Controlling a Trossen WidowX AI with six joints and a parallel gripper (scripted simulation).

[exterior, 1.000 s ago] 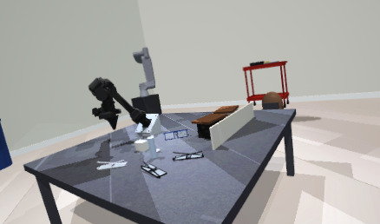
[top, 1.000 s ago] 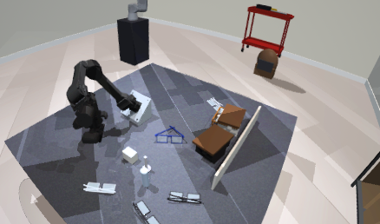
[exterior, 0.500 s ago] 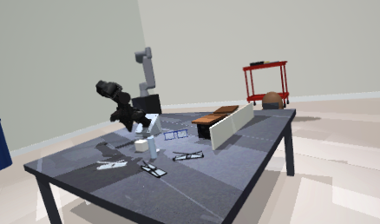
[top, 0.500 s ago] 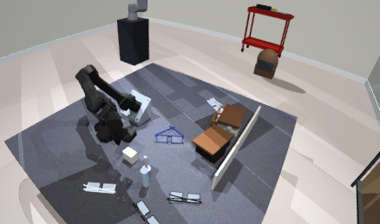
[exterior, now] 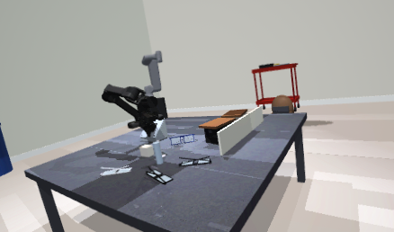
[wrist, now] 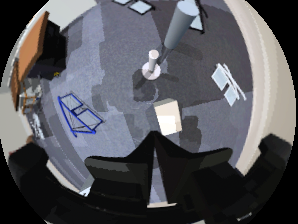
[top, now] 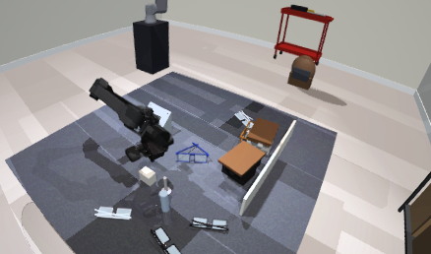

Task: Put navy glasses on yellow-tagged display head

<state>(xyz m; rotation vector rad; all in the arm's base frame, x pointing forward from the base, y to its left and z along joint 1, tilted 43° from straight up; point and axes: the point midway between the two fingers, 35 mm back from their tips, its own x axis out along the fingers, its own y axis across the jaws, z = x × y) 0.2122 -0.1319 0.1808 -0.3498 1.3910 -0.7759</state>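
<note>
My gripper tip is 10 mm past the white block, 30 mm to the left of it and 70 mm above it. From my gripper tip the other things lie so: white board: 390 mm ahead, 350 mm to the left, 40 mm below.
</note>
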